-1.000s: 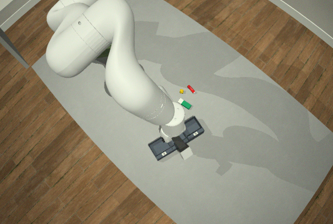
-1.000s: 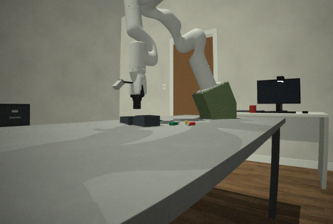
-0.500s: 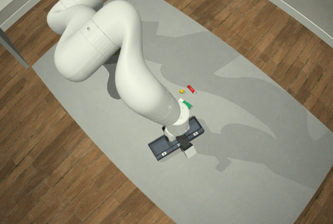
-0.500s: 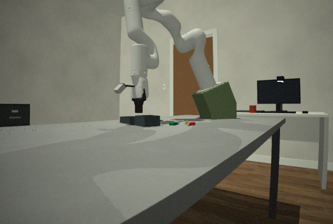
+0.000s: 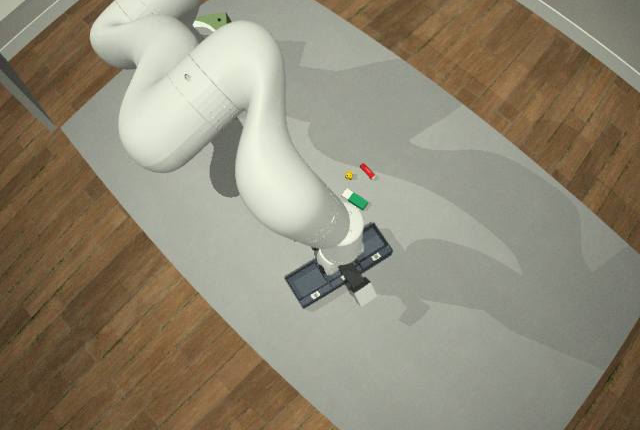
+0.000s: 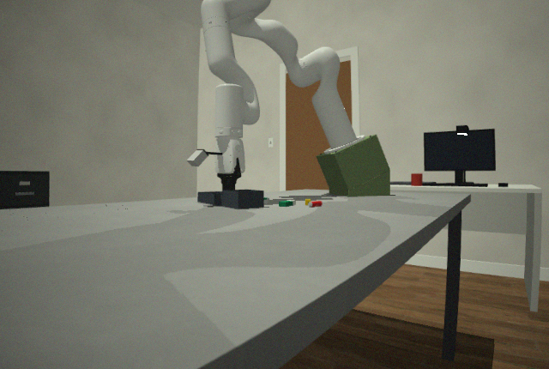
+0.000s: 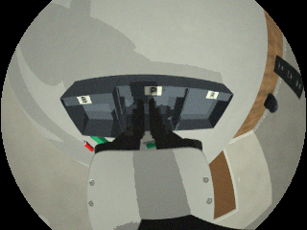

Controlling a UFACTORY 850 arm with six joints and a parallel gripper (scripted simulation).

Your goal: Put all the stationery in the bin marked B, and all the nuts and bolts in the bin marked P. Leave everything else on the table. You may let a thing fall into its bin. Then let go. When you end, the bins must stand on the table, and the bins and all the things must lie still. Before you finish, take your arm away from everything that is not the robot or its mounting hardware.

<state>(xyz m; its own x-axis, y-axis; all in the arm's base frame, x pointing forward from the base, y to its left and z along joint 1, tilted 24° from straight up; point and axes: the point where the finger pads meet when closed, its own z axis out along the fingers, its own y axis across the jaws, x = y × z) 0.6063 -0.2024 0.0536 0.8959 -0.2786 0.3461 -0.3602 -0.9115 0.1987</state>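
Now: the dark bin row 2 cm below my hand and 1 cm to the right of it. Also, from my hand: white bolt: 8 cm to the left, 8 cm behind, 4 cm below; green cylinder: 14 cm behind, 4 cm to the left, 3 cm below; black nut: 8 cm behind, 4 cm below, 1 cm to the left.
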